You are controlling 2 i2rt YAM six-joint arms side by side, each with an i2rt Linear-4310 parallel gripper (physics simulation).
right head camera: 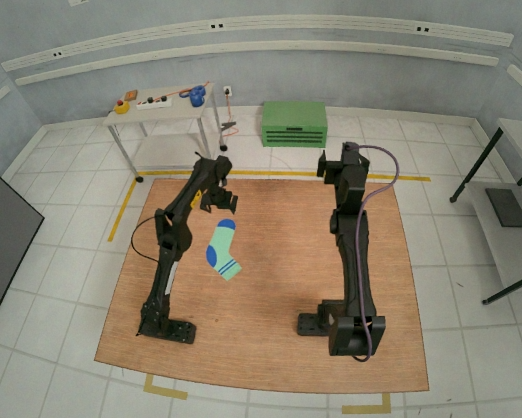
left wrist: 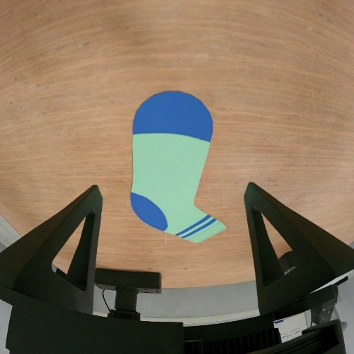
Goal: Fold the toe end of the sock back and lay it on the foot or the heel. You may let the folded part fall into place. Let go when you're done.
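Note:
A mint-green sock (right head camera: pixel 224 241) (left wrist: pixel 168 162) lies flat and stretched out on the wooden table. Its blue toe (right head camera: pixel 226 224) (left wrist: pixel 173 116) points to the back in the head view and to the top in the left wrist view. Its blue heel (right head camera: pixel 211 256) (left wrist: pixel 148 211) is at the lower left, and the cuff (right head camera: pixel 230 268) (left wrist: pixel 201 229) has two blue stripes. My left gripper (right head camera: pixel 220 208) (left wrist: pixel 173 190) is open and empty, above the table near the toe end, with the sock below. My right gripper (right head camera: pixel 345 156) is open, held up at the back right, far from the sock.
The wooden table (right head camera: pixel 280 280) (left wrist: pixel 280 90) carries both arm bases. Beyond its back edge are a green cabinet (right head camera: pixel 294 117) and a grey side table (right head camera: pixel 165 114) with a power strip and blue items. A purple cable (right head camera: pixel 358 250) runs along the right arm.

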